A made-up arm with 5 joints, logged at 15 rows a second.
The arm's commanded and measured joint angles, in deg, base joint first. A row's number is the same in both.
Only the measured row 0 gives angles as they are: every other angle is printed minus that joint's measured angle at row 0.
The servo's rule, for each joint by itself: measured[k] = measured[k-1] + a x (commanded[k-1-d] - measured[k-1]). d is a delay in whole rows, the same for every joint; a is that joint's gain. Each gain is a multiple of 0.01, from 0.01 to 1. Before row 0 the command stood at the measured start. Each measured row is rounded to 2 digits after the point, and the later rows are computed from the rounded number. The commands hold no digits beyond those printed.
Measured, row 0: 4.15 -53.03 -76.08 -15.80 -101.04
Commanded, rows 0 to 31: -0.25 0.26 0.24 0.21 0.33; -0.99 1.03 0.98 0.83 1.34; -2.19 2.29 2.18 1.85 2.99; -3.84 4.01 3.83 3.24 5.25; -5.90 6.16 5.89 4.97 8.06; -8.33 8.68 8.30 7.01 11.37; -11.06 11.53 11.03 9.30 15.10; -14.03 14.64 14.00 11.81 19.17; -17.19 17.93 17.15 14.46 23.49; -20.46 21.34 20.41 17.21 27.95; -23.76 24.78 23.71 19.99 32.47; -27.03 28.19 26.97 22.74 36.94; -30.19 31.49 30.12 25.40 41.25; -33.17 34.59 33.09 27.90 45.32; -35.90 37.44 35.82 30.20 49.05; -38.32 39.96 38.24 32.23 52.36; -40.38 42.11 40.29 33.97 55.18; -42.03 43.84 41.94 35.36 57.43; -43.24 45.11 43.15 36.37 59.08; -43.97 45.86 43.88 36.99 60.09; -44.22 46.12 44.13 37.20 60.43; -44.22 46.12 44.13 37.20 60.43; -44.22 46.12 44.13 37.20 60.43; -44.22 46.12 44.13 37.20 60.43; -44.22 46.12 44.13 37.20 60.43; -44.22 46.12 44.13 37.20 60.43; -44.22 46.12 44.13 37.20 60.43; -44.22 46.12 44.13 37.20 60.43; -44.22 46.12 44.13 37.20 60.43; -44.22 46.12 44.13 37.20 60.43; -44.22 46.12 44.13 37.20 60.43; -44.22 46.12 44.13 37.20 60.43
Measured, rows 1 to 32: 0.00 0.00 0.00 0.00 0.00; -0.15 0.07 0.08 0.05 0.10; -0.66 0.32 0.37 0.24 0.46; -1.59 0.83 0.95 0.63 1.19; -2.96 1.66 1.87 1.26 2.37; -4.75 2.83 3.16 2.15 4.02; -6.93 4.35 4.80 3.32 6.15; -9.45 6.22 6.79 4.76 8.75; -12.24 8.41 9.10 6.45 11.77; -15.26 10.89 11.68 8.37 15.17; -18.43 13.61 14.47 10.49 18.88; -21.68 16.51 17.43 12.77 22.82; -24.94 19.55 20.48 15.16 26.91; -28.14 22.65 23.56 17.62 31.07; -31.21 25.75 26.61 20.09 35.20; -34.07 28.79 29.56 22.52 39.22; -36.66 31.69 32.34 24.85 43.03; -38.93 34.40 34.88 27.04 46.55; -40.82 36.85 37.14 29.04 49.71; -42.30 39.00 39.06 30.80 52.43; -43.32 40.78 40.60 32.29 54.65; -43.87 42.17 41.73 33.47 56.33; -44.08 43.20 42.50 34.37 57.52; -44.17 43.96 43.02 35.05 58.36; -44.20 44.52 43.38 35.57 58.96; -44.21 44.94 43.62 35.96 59.39; -44.22 45.25 43.78 36.26 59.69; -44.22 45.48 43.89 36.49 59.90; -44.22 45.65 43.97 36.66 60.05; -44.22 45.77 44.02 36.79 60.16; -44.22 45.86 44.06 36.89 60.24; -44.22 45.93 44.08 36.96 60.30
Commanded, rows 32 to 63: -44.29 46.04 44.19 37.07 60.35; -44.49 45.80 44.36 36.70 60.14; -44.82 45.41 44.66 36.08 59.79; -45.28 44.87 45.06 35.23 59.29; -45.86 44.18 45.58 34.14 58.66; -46.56 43.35 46.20 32.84 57.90; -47.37 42.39 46.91 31.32 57.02; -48.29 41.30 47.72 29.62 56.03; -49.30 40.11 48.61 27.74 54.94; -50.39 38.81 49.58 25.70 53.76; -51.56 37.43 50.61 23.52 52.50; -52.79 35.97 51.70 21.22 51.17; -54.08 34.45 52.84 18.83 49.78; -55.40 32.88 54.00 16.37 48.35; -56.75 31.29 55.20 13.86 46.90; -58.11 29.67 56.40 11.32 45.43; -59.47 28.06 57.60 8.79 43.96; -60.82 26.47 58.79 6.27 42.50; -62.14 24.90 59.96 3.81 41.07; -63.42 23.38 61.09 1.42 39.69; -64.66 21.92 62.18 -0.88 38.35; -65.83 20.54 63.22 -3.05 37.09; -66.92 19.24 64.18 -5.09 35.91; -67.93 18.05 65.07 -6.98 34.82; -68.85 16.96 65.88 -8.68 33.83; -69.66 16.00 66.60 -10.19 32.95; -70.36 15.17 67.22 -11.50 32.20; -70.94 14.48 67.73 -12.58 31.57; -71.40 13.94 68.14 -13.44 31.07; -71.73 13.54 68.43 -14.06 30.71; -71.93 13.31 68.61 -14.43 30.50; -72.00 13.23 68.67 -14.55 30.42
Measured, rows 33 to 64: -44.22 45.98 44.10 37.02 60.34; -44.26 46.00 44.13 37.03 60.34; -44.40 45.95 44.20 36.95 60.28; -44.66 45.81 44.35 36.74 60.14; -45.04 45.57 44.58 36.38 59.89; -45.54 45.21 44.90 35.84 59.53; -46.16 44.73 45.32 35.12 59.06; -46.90 44.12 45.83 34.21 58.47; -47.75 43.39 46.43 33.11 57.76; -48.70 42.54 47.13 31.82 56.94; -49.73 41.57 47.91 30.35 56.02; -50.85 40.49 48.77 28.71 55.00; -52.03 39.31 49.71 26.91 53.89; -53.28 38.05 50.71 24.97 52.70; -54.57 36.71 51.76 22.91 51.44; -55.90 35.30 52.86 20.74 50.12; -57.25 33.84 53.99 18.48 48.76; -58.60 32.34 55.15 16.15 47.37; -59.95 30.81 56.31 13.78 45.96; -61.29 29.27 57.48 11.39 44.54; -62.59 27.74 58.64 9.00 43.13; -63.85 26.23 59.77 6.63 41.74; -65.06 24.75 60.87 4.31 40.39; -66.19 23.32 61.93 2.05 39.09; -67.25 21.95 62.93 -0.12 37.85; -68.23 20.65 63.87 -2.17 36.68; -69.10 19.44 64.74 -4.09 35.60; -69.87 18.33 65.53 -5.87 34.61; -70.52 17.33 66.23 -7.48 33.73; -71.06 16.45 66.84 -8.91 32.96; -71.47 15.69 67.35 -10.15 32.31; -71.75 15.07 67.75 -11.18 31.79
